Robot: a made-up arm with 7 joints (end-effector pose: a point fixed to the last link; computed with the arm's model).
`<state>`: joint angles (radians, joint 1 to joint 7).
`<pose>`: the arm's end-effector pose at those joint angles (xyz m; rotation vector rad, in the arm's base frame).
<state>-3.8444 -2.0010 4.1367 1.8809 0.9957 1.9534 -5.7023</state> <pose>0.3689 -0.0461 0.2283 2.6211 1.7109 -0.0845</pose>
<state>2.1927 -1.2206 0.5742 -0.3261 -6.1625 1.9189 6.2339</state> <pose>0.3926 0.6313 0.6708 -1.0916 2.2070 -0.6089</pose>
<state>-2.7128 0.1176 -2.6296 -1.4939 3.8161 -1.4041 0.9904</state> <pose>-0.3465 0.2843 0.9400 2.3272 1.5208 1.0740</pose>
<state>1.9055 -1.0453 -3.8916 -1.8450 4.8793 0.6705 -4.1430</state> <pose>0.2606 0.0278 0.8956 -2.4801 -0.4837 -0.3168</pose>
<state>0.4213 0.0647 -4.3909 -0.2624 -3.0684 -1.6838 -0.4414</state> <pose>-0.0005 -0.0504 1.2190 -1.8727 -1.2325 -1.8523</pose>
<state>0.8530 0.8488 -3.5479 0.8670 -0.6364 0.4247 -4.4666</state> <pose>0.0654 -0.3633 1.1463 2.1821 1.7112 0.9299</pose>
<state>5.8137 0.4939 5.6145 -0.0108 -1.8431 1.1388 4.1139</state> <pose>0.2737 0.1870 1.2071 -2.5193 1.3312 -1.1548</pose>
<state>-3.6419 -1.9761 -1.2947 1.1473 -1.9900 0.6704 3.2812</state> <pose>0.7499 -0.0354 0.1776 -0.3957 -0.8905 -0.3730</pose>
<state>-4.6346 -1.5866 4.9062 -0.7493 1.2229 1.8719 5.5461</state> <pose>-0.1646 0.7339 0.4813 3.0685 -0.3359 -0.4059</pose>
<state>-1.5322 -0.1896 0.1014 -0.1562 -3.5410 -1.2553 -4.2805</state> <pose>-0.0197 -0.1067 1.2608 0.3120 2.4831 -1.1360</pose>
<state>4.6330 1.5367 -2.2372 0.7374 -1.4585 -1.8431 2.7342</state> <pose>-0.2854 0.6815 0.4396 -0.3341 0.2736 -1.1107</pose>
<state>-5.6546 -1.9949 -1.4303 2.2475 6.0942 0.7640 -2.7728</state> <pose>0.0741 0.2885 0.3891 -1.7570 -0.8994 0.8513</pose>
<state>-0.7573 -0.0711 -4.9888 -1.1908 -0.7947 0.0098 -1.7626</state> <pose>-0.4165 0.1796 1.0267 1.0727 1.6152 0.0914</pose>
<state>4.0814 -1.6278 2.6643 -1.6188 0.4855 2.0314 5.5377</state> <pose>0.1837 -0.5601 0.6033 -0.9469 -0.0445 0.6504</pose>
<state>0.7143 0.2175 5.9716 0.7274 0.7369 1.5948 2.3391</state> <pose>0.3336 -0.3133 0.9680 -0.5662 -0.7498 -1.3902</pose>
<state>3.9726 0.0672 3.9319 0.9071 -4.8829 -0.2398 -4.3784</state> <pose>-0.0230 -0.3297 1.1756 -1.7449 -1.6029 -0.5141</pose>
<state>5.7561 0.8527 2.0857 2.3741 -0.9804 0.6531 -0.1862</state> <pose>0.1557 -0.2488 0.5315 -0.6239 0.4151 0.8283</pose>
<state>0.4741 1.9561 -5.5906 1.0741 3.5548 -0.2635 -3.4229</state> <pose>0.2913 -0.5057 -0.1474 0.4914 1.0278 2.8106</pose>
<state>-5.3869 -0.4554 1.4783 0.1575 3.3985 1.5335 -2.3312</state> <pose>-0.1763 0.3105 1.1535 -0.6217 -1.9208 1.2549</pose>
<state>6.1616 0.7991 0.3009 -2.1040 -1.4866 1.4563 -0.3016</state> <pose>-0.0155 0.1940 0.7898 1.4259 0.4055 -0.4503</pose>
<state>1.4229 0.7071 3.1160 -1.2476 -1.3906 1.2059 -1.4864</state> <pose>-0.0151 -0.6902 0.6146 -0.0595 1.6392 0.8319</pose>
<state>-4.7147 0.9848 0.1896 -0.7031 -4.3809 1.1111 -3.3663</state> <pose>-0.0814 -0.4487 1.0754 2.6950 -0.4776 1.2859</pose>
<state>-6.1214 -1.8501 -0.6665 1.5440 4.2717 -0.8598 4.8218</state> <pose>-0.4876 0.2586 0.6774 0.1370 -3.1250 -0.2107</pose>
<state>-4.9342 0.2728 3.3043 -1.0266 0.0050 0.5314 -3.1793</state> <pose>0.0603 -0.5551 1.0307 -1.8631 1.7165 0.7722</pose>
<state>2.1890 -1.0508 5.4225 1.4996 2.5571 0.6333 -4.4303</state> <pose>0.4211 0.0849 0.9696 -2.9462 -0.0921 0.5491</pose>
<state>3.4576 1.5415 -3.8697 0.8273 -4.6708 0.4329 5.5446</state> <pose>-0.6719 0.4274 0.7270 2.6829 -1.0631 0.9866</pose>
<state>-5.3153 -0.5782 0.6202 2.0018 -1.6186 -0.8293 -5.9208</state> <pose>-0.2371 -0.2539 0.7665 -1.2519 0.5321 -0.5682</pose>
